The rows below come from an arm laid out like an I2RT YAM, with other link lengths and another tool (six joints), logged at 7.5 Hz.
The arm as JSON. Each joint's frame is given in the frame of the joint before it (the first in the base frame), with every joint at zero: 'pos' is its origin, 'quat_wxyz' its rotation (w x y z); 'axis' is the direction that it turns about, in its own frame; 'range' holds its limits. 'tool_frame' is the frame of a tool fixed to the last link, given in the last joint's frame.
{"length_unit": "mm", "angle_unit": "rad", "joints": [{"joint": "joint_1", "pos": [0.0, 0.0, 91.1], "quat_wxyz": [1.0, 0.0, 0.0, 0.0], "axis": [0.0, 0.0, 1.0], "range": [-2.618, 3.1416]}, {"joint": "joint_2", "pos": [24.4, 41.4, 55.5], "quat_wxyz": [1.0, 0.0, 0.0, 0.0], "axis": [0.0, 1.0, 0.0], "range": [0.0, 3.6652]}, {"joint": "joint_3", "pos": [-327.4, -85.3, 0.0], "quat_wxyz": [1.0, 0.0, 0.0, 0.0], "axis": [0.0, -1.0, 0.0], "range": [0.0, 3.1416]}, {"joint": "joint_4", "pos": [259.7, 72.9, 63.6], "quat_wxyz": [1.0, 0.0, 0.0, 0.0], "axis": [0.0, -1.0, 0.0], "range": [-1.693, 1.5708]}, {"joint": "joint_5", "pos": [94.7, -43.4, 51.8], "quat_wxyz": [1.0, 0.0, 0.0, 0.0], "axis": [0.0, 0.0, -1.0], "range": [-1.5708, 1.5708]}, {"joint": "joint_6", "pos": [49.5, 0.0, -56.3], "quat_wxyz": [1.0, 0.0, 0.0, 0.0], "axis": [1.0, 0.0, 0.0], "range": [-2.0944, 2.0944]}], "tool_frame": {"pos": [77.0, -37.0, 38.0], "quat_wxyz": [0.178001, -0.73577, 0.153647, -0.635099]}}
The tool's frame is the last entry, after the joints.
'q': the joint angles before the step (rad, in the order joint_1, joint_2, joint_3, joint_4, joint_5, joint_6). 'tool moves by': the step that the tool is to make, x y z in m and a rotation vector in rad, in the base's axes. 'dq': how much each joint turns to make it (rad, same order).
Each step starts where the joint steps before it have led.
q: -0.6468, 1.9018, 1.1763, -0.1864, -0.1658, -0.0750
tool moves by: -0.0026, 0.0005, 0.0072, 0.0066, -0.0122, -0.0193
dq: 0.0000, -0.0179, 0.0004, -0.0087, 0.0020, 0.0233
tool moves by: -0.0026, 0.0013, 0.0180, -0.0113, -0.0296, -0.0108
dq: 0.0001, -0.0381, 0.0001, -0.0055, 0.0000, 0.0142
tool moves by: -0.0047, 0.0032, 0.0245, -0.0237, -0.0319, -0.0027
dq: 0.0000, -0.0539, -0.0002, -0.0136, 0.0016, 0.0023
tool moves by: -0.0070, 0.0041, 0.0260, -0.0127, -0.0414, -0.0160
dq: -0.0001, -0.0594, 0.0000, -0.0152, 0.0003, 0.0220
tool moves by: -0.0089, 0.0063, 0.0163, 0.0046, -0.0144, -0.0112
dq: 0.0005, -0.0489, 0.0000, -0.0374, -0.0003, 0.0173
